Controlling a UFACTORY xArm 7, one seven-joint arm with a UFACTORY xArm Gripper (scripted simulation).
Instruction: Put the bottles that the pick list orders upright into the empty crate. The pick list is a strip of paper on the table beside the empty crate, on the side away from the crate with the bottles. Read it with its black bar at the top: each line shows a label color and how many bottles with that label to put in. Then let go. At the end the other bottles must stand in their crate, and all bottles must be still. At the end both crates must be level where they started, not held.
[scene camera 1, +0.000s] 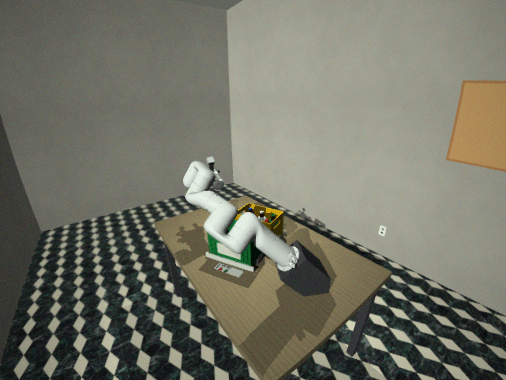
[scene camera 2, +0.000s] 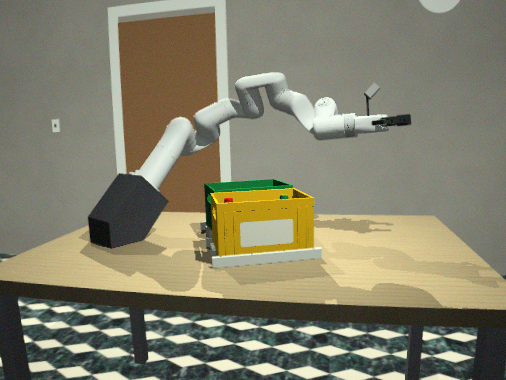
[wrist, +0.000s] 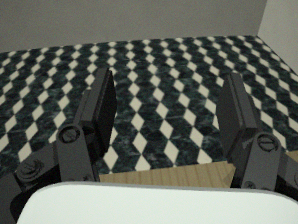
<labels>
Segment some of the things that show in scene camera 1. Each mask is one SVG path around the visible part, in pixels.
A green crate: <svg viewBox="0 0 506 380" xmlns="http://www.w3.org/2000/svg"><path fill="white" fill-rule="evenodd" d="M207 233L210 253L249 266L256 264L256 259L261 254L261 251L254 246L253 240L243 253L237 254Z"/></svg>
</labels>
